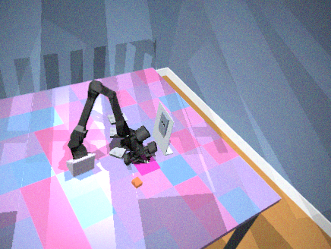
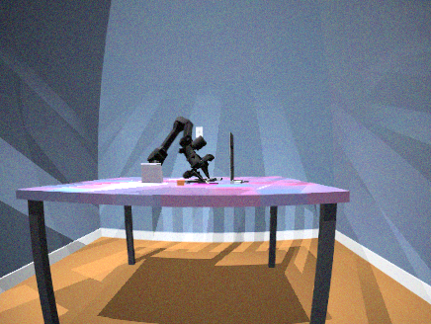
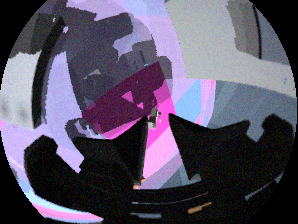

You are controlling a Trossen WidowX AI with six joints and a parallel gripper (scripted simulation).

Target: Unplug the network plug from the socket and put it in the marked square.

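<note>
Right now my gripper tip is right at the network plug. The rest, counted from my gripper tip: orange block (120 mm behind, 90 mm to the right, 10 mm below); then upright panel (140 mm ahead, 100 mm above, 80 mm to the left); then marked square (20 mm below, 10 mm behind).
</note>
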